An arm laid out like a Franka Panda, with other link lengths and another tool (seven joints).
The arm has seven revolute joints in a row. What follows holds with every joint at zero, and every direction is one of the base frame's. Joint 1 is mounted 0.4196 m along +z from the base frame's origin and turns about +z. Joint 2 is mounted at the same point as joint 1 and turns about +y. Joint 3 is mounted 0.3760 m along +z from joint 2 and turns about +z. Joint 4 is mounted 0.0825 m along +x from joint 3 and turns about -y. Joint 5 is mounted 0.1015 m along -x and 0.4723 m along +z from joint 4 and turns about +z. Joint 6 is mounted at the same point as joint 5 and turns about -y. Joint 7 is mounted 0.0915 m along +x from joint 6 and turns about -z. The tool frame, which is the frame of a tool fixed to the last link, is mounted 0.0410 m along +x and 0.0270 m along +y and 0.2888 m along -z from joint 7; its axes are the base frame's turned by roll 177.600, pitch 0.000 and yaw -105.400 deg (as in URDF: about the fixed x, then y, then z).
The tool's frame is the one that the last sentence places.
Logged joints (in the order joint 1, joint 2, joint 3, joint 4, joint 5, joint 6, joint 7), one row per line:
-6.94, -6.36, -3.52, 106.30, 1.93, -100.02, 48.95
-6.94, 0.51, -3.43, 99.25, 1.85, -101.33, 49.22
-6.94, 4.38, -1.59, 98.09, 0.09, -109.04, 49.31
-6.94, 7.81, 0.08, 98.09, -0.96, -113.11, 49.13
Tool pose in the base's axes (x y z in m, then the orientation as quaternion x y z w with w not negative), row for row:
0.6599, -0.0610, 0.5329, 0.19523, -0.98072, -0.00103, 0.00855
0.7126, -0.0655, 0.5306, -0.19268, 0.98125, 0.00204, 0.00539
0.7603, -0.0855, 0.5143, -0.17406, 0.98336, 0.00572, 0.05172
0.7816, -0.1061, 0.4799, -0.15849, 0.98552, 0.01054, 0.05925
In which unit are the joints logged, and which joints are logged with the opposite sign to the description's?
The joints are logged in degrees. Opposite sign: joint 3, joint 4, joint 5, joint 6.
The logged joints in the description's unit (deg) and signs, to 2 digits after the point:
-6.94, -6.36, 3.52, -106.30, -1.93, 100.02, 48.95
-6.94, 0.51, 3.43, -99.25, -1.85, 101.33, 49.22
-6.94, 4.38, 1.59, -98.09, -0.09, 109.04, 49.31
-6.94, 7.81, -0.08, -98.09, 0.96, 113.11, 49.13

